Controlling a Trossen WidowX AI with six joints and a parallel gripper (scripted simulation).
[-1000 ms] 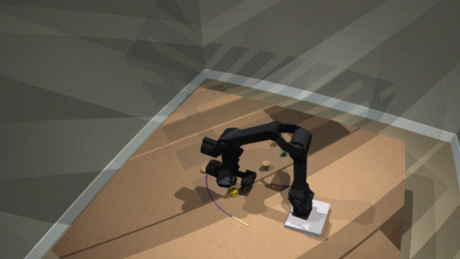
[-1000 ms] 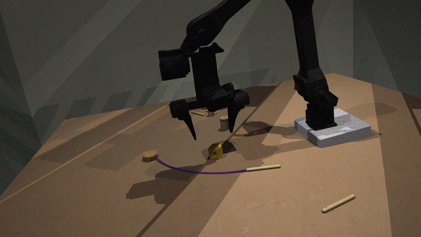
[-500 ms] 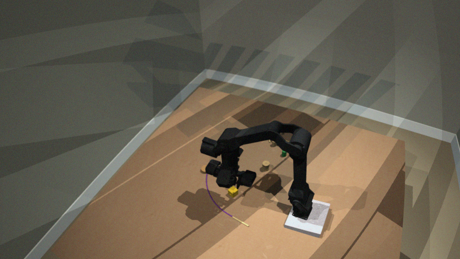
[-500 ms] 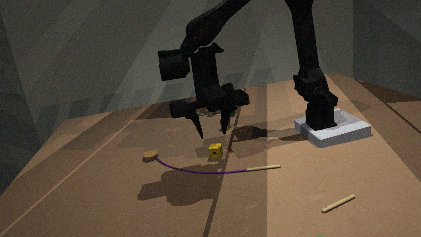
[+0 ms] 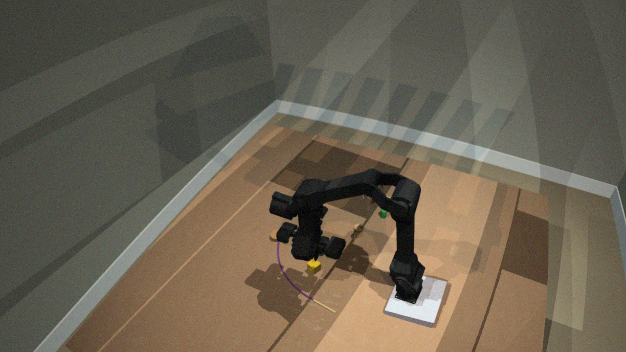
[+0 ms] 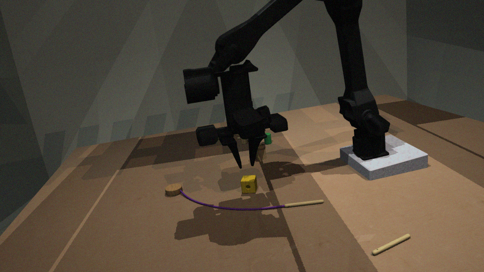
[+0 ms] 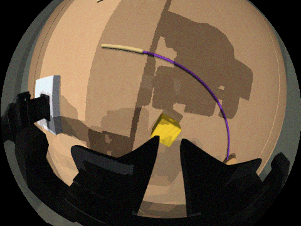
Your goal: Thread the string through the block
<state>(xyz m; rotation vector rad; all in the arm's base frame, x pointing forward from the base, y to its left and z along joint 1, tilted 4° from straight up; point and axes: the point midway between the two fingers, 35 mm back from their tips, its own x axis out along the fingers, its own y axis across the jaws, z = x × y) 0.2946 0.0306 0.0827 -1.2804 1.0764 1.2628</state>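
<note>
Right now the yellow block is 5 cm below my gripper tip and 1 cm to the right of it. From my gripper tip the other things lie so: round wooden button: 17 cm ahead, 6 cm to the right, 5 cm below; then green cylinder: 31 cm to the right, 10 cm behind, 4 cm below; then short wooden cylinder: 20 cm to the right, 6 cm behind, 4 cm below.
</note>
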